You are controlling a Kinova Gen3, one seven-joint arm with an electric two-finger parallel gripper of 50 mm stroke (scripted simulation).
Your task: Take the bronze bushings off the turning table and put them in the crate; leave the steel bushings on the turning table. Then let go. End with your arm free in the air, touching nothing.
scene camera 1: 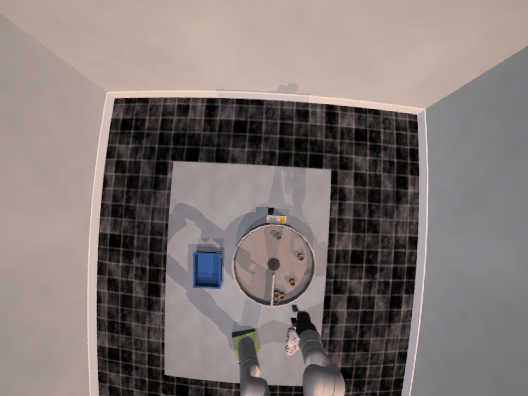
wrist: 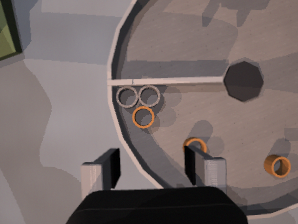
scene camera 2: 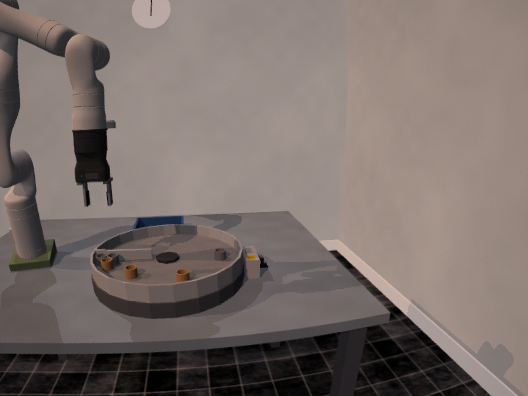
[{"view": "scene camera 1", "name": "blue crate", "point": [207, 266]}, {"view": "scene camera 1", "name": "round turning table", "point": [260, 255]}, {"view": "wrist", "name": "my gripper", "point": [152, 160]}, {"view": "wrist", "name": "round turning table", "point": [241, 120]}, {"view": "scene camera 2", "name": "my gripper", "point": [98, 205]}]
